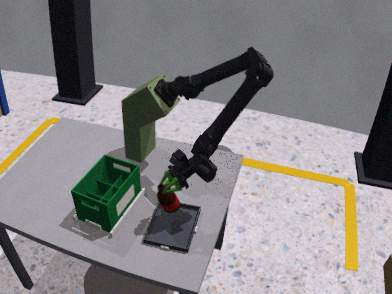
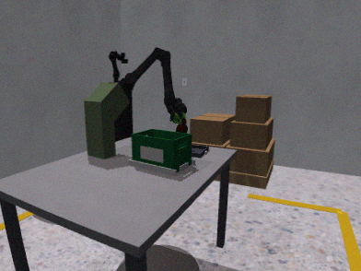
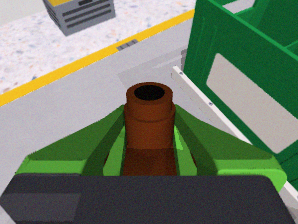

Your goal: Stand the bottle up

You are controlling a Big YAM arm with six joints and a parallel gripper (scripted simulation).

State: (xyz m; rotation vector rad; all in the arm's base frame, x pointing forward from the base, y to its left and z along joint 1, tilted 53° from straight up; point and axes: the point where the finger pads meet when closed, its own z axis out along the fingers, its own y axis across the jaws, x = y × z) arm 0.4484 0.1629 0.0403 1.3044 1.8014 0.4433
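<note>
Right now my hand is 20 mm past the brown bottle, 10 mm to the right of it and 50 mm above it. Round my hand: green crate: 10 mm behind, 260 mm to the right, 120 mm below; then dark tray: 50 mm to the left, 190 mm below.
</note>
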